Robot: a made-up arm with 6 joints.
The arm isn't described. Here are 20 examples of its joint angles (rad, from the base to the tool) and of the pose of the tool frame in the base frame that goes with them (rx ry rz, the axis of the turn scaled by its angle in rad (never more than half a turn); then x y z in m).
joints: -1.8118 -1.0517 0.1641 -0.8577 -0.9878 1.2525
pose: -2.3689 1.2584 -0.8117 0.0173 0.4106 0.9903
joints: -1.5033 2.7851 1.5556 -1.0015 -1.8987 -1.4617
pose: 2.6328 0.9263 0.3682 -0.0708 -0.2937 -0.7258
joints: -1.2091 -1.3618 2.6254 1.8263 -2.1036 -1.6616
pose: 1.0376 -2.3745 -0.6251 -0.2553 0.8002 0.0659
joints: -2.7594 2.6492 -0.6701 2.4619 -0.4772 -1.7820
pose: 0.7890 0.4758 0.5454 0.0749 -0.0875 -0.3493
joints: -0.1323 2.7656 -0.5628 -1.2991 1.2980 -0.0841
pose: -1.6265 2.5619 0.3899 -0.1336 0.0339 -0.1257
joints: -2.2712 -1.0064 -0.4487 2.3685 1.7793 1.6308
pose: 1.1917 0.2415 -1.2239 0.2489 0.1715 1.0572
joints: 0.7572 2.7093 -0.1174 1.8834 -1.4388 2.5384
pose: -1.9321 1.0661 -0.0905 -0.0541 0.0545 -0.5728
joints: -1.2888 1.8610 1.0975 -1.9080 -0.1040 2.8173
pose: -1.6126 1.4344 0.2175 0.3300 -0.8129 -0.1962
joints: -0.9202 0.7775 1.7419 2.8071 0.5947 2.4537
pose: -0.7815 -0.1167 -0.8154 0.4660 -0.4057 1.2489
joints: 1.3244 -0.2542 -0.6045 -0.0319 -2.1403 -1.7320
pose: -1.4755 2.0474 0.3871 0.1611 0.1641 0.9070
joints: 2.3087 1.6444 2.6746 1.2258 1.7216 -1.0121
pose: 1.6209 -2.6153 -0.0336 -0.5070 0.6319 0.7271
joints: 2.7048 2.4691 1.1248 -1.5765 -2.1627 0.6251
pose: -0.0596 -0.9552 -1.5437 -0.4091 0.1834 -0.6154
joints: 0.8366 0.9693 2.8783 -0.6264 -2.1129 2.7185
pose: 1.2939 1.3203 0.7540 0.4018 0.2971 1.1189
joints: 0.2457 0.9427 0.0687 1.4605 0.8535 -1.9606
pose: -0.6379 0.1542 1.2952 0.9199 0.1982 0.5594
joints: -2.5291 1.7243 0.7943 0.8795 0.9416 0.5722
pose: -1.5667 2.1654 -0.4258 -0.9187 -0.5005 -0.0333
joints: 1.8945 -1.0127 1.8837 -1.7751 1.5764 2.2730
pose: 0.6452 -0.0715 0.4269 0.2243 -0.9653 0.9188
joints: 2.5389 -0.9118 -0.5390 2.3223 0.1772 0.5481
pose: 0.7798 2.2503 1.8961 0.1463 -0.2026 1.0435
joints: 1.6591 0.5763 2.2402 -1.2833 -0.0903 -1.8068
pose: -2.0779 0.0440 -2.2549 -0.0625 0.4768 1.3251
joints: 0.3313 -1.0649 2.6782 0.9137 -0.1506 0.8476
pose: 0.6283 0.3114 -2.5663 -0.8134 -0.3717 0.3686
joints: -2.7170 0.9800 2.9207 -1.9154 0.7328 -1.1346
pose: -1.2750 -1.9139 -0.5093 -0.4660 -0.3057 1.1428
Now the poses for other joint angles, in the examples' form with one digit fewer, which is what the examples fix.
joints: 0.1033 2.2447 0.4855 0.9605 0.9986 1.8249
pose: 2.172 1.484 -0.721 0.577 -0.039 -0.532
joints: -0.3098 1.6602 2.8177 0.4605 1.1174 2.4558
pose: 0.507 -1.016 1.761 0.729 -0.380 0.690
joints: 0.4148 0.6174 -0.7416 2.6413 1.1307 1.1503
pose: 0.307 2.493 -0.433 0.498 0.357 0.531
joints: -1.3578 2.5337 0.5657 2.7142 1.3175 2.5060
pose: 1.977 1.540 0.751 0.187 -0.317 -0.683
